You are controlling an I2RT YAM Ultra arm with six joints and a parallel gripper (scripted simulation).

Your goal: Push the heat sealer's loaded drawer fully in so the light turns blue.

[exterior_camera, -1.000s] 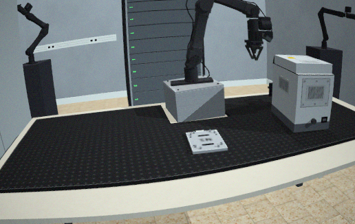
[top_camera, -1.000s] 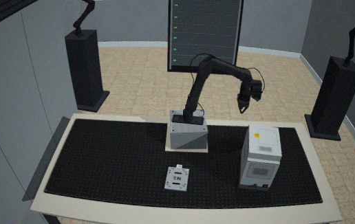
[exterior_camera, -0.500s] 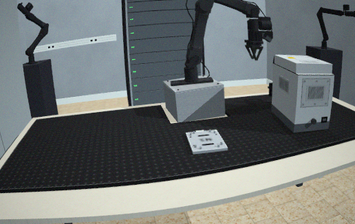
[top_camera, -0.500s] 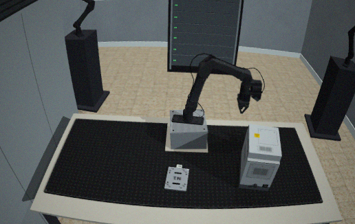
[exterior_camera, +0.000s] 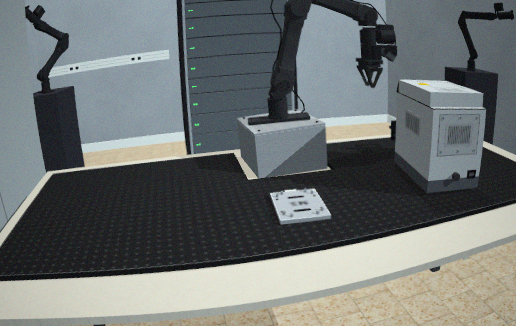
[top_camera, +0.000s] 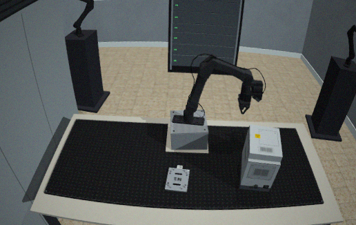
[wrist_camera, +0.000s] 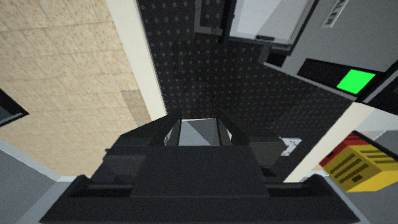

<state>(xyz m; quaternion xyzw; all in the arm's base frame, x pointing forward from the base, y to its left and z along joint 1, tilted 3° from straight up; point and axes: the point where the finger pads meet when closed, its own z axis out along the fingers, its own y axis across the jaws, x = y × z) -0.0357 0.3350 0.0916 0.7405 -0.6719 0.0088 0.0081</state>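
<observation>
Right now my hand is 17 cm above the dark drawer, 13 cm to the right of it and 10 cm short of it.
</observation>
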